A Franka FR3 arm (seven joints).
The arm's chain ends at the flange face. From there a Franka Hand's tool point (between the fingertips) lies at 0.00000 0.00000 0.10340 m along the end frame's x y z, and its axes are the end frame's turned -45 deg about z.
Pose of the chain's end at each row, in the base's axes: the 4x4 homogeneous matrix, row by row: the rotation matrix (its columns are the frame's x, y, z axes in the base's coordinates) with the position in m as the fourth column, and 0 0 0 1 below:
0.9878, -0.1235, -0.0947, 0.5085; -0.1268, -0.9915, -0.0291, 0.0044; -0.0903, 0.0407, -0.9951, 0.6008; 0, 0, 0, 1
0.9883, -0.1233, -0.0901, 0.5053; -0.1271, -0.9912, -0.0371, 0.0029; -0.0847, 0.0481, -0.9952, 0.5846; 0, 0, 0, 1
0.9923, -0.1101, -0.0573, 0.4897; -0.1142, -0.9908, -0.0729, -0.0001; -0.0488, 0.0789, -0.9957, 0.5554; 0, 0, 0, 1
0.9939, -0.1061, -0.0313, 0.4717; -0.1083, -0.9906, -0.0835, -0.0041; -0.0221, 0.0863, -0.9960, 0.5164; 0, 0, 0, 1
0.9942, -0.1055, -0.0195, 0.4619; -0.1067, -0.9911, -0.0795, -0.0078; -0.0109, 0.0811, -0.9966, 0.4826; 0, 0, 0, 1
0.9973, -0.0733, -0.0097, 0.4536; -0.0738, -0.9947, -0.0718, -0.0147; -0.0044, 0.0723, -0.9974, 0.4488; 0, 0, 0, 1
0.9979, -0.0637, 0.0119, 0.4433; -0.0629, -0.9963, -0.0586, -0.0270; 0.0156, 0.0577, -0.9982, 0.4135; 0, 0, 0, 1
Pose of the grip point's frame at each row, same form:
0.7858, 0.6112, -0.0947, 0.4987; 0.6114, -0.7908, -0.0291, 0.0014; -0.0926, -0.0351, -0.9951, 0.4979; 0, 0, 0, 1
0.7860, 0.6116, -0.0901, 0.4960; 0.6110, -0.7908, -0.0371, -0.0009; -0.0939, -0.0259, -0.9952, 0.4817; 0, 0, 0, 1
0.7795, 0.6238, -0.0573, 0.4838; 0.6198, -0.7814, -0.0729, -0.0076; -0.0903, 0.0213, -0.9957, 0.4524; 0, 0, 0, 1
0.7778, 0.6278, -0.0313, 0.4685; 0.6239, -0.7770, -0.0835, -0.0127; -0.0767, 0.0454, -0.9960, 0.4134; 0, 0, 0, 1
0.7776, 0.6284, -0.0195, 0.4599; 0.6254, -0.7763, -0.0795, -0.0160; -0.0651, 0.0496, -0.9966, 0.3796; 0, 0, 0, 1
0.7570, 0.6534, -0.0097, 0.4526; 0.6512, -0.7555, -0.0718, -0.0221; -0.0542, 0.0480, -0.9974, 0.3457; 0, 0, 0, 1
0.7507, 0.6606, 0.0119, 0.4445; 0.6600, -0.7490, -0.0586, -0.0331; -0.0298, 0.0518, -0.9982, 0.3103; 0, 0, 0, 1

